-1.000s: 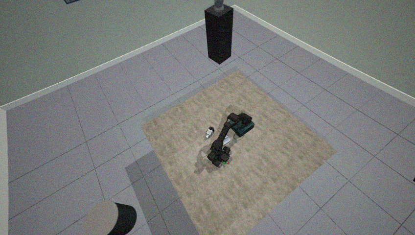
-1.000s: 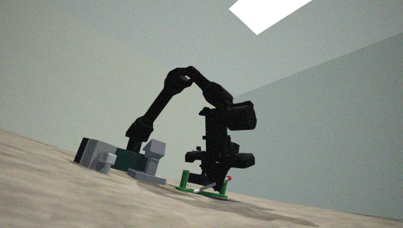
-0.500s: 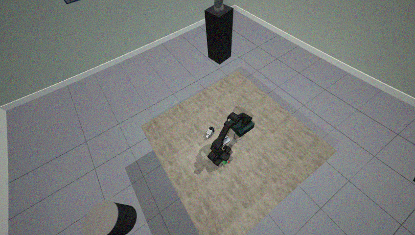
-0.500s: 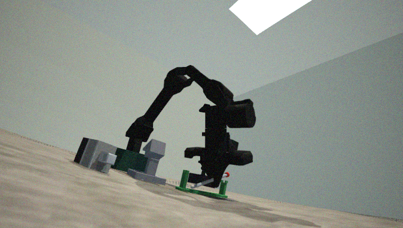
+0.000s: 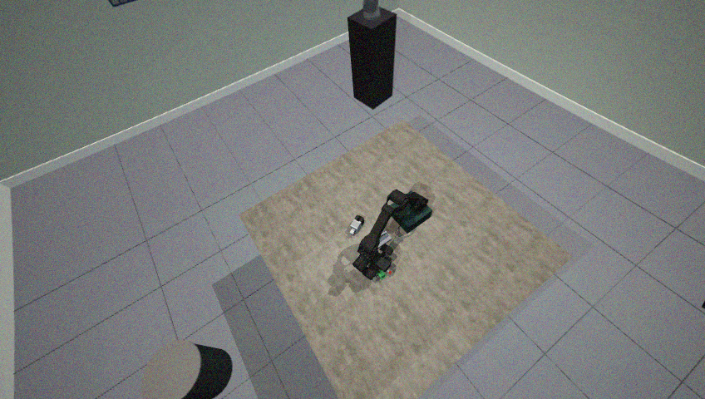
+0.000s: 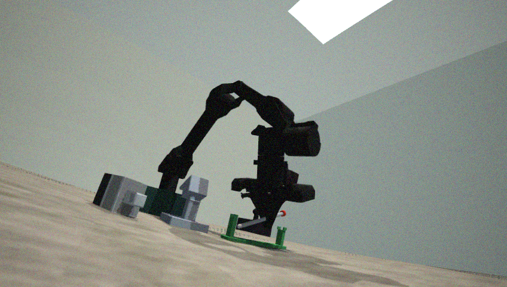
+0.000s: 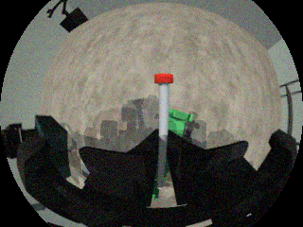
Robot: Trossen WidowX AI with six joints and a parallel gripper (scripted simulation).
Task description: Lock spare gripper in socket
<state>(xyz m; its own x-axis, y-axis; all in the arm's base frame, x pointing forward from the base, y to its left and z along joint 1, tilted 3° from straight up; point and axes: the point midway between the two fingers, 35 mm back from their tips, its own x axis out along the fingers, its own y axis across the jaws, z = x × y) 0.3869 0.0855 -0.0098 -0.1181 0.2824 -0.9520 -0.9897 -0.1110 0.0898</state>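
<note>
My gripper tip is 4 cm to the left of the rack, 1 cm short of it and 1 cm above it. From my gripper tip the other things lie so: socket (14 cm to the right, 11 cm behind, 1 cm above); then spare gripper (28 cm to the right, 8 cm behind, 1 cm below).
</note>
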